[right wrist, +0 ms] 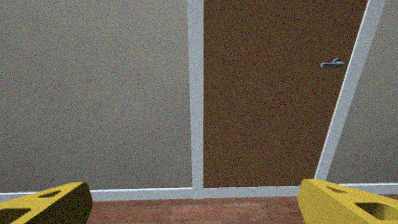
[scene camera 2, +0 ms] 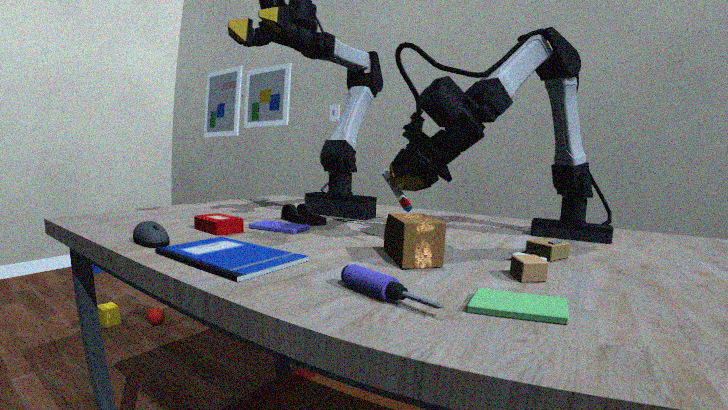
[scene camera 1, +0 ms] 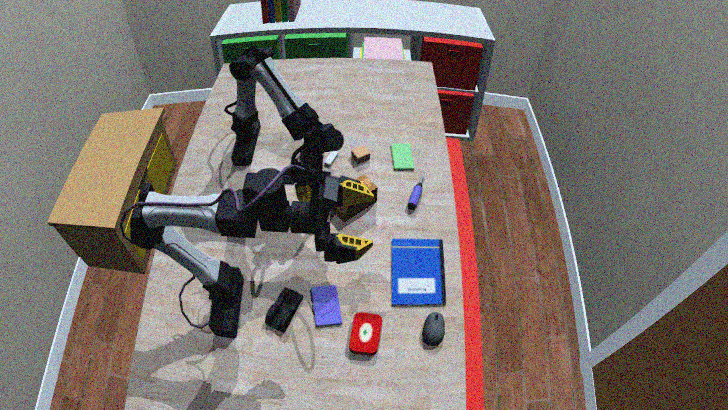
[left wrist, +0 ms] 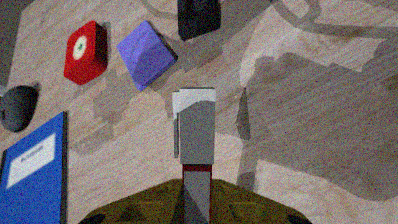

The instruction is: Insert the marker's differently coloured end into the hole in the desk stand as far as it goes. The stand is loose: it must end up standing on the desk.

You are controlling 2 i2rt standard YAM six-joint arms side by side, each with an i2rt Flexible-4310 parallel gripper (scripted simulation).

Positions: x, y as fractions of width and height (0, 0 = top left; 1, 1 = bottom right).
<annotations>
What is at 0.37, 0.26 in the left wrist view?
A purple pad.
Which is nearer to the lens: the mouse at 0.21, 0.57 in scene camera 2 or the brown block-shaped stand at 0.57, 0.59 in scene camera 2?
The brown block-shaped stand.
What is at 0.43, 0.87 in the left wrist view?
My left gripper.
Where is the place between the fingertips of my right gripper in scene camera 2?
0.33, 0.05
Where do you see a purple pad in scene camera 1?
0.45, 0.75
</annotations>
